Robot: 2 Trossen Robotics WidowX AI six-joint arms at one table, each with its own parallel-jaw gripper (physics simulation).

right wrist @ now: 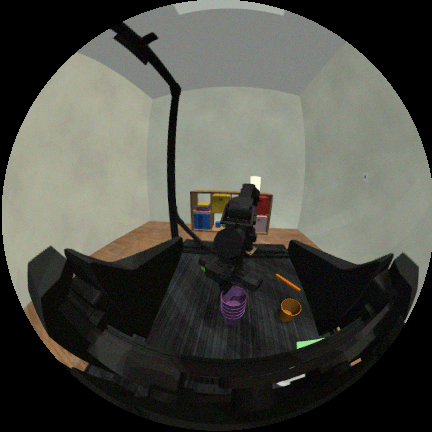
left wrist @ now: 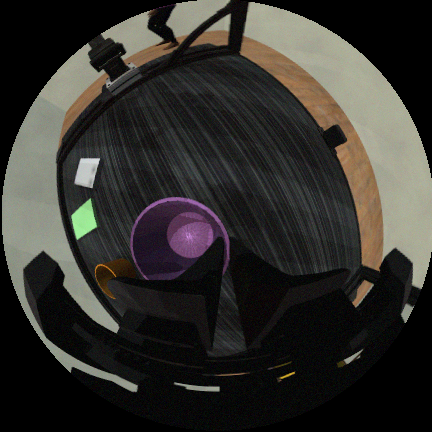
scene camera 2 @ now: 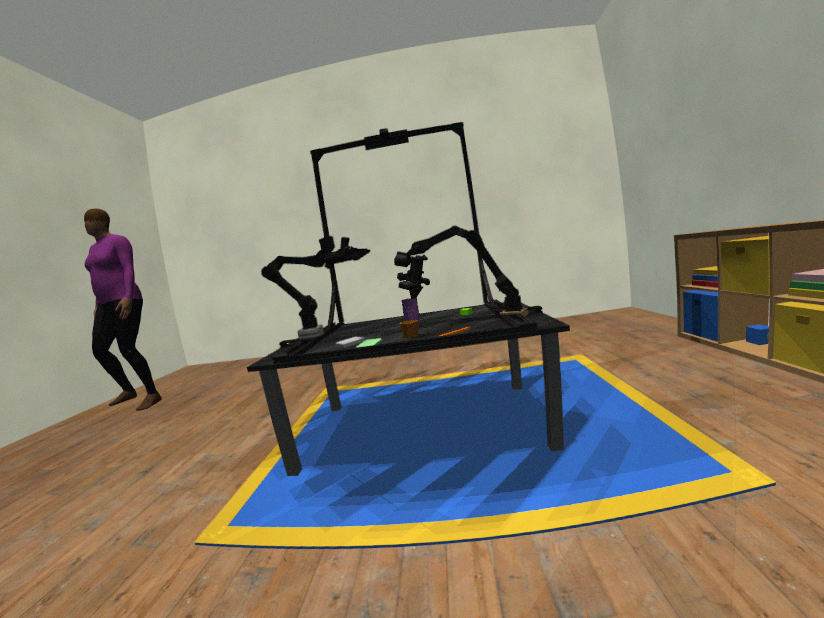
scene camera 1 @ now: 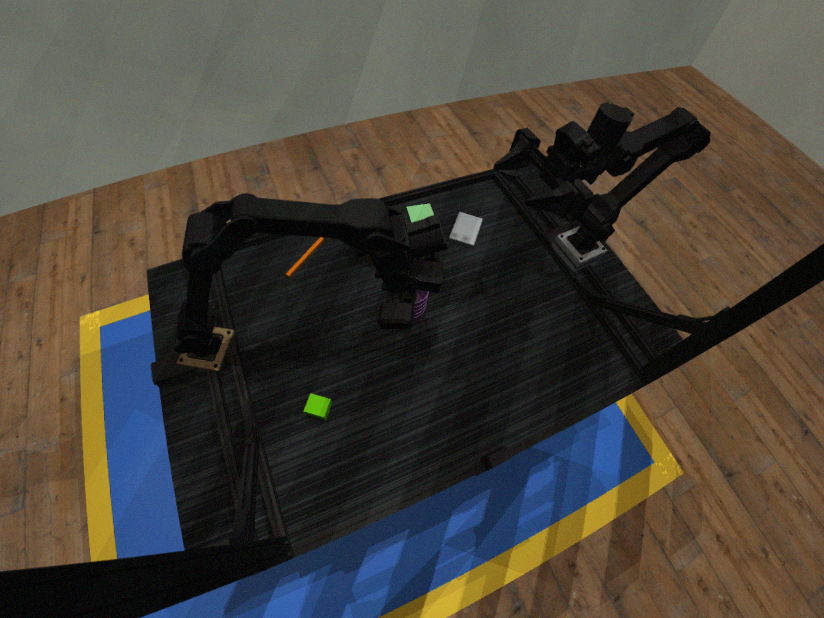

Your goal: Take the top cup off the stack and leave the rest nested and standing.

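Seen in the pictures: left gripper, fingertip midpoint: [right wrist: 222,293] [left wrist: 224,241] [scene camera 1: 411,306]; right gripper, fingertip midpoint: [right wrist: 237,244] [scene camera 2: 369,250] [scene camera 1: 509,183]; left arm's base at its link origin: [right wrist: 246,248] [scene camera 2: 513,309] [scene camera 1: 205,346]; right arm's base at its link origin: [left wrist: 119,73] [scene camera 2: 310,327] [scene camera 1: 582,242].
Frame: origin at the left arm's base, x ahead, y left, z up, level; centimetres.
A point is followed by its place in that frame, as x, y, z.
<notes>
A stack of nested purple cups [scene camera 1: 420,304] [scene camera 2: 410,310] [right wrist: 233,311] stands upright on the table, partly hidden by the left arm in scene camera 1; an orange cup hides its base in scene camera 2. The open top cup [left wrist: 172,240] {43.0, 18.4, 4.8} [right wrist: 233,296] {41.2, 15.0, 6.2} faces up. My left gripper [left wrist: 224,241] {44.2, 12.7, 8.9} [scene camera 2: 413,295] {44.2, 12.7, 8.9} points down at the stack's rim. Its fingers are nearly together, one inside and one outside, shut on the top cup's wall. My right gripper [scene camera 2: 368,251] {57.8, 22.8, 35.8} is open and empty, raised well away from the stack.
The orange cup [scene camera 2: 409,329] {31.1, 36.2, 0.7} [right wrist: 288,311] {30.9, 34.1, -2.6} stands close to the stack. An orange stick [scene camera 1: 304,256] {14.5, 29.1, -1.9} [right wrist: 288,282] {15.2, 30.2, -2.0}, a green cube [scene camera 1: 317,405] {28.1, -8.8, -0.1}, a white flat piece [scene camera 1: 466,228] {55.8, 45.9, -1.4} and a pale green square [scene camera 1: 419,212] {42.2, 49.9, -1.9} [left wrist: 84,219] {43.9, 45.6, -1.9} lie on the table.
</notes>
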